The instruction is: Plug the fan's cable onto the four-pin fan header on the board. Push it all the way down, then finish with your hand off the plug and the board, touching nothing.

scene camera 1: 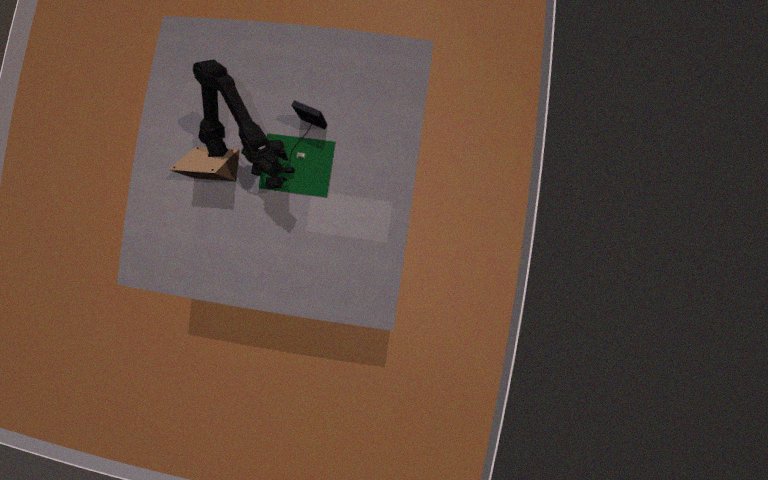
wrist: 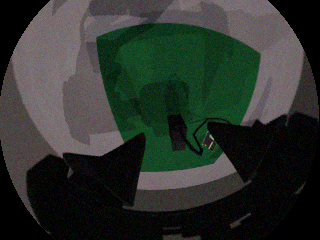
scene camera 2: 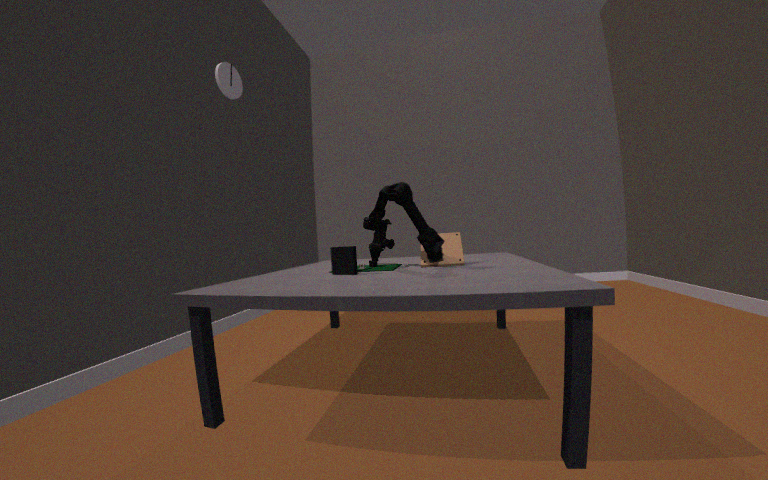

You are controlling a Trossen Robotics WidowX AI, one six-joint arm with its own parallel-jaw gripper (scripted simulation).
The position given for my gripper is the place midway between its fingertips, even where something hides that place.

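Green board (scene camera 1: 311, 176), (wrist: 150, 71). Black fan (scene camera 2: 343, 259). My gripper (wrist: 177, 130): open, holds nothing.
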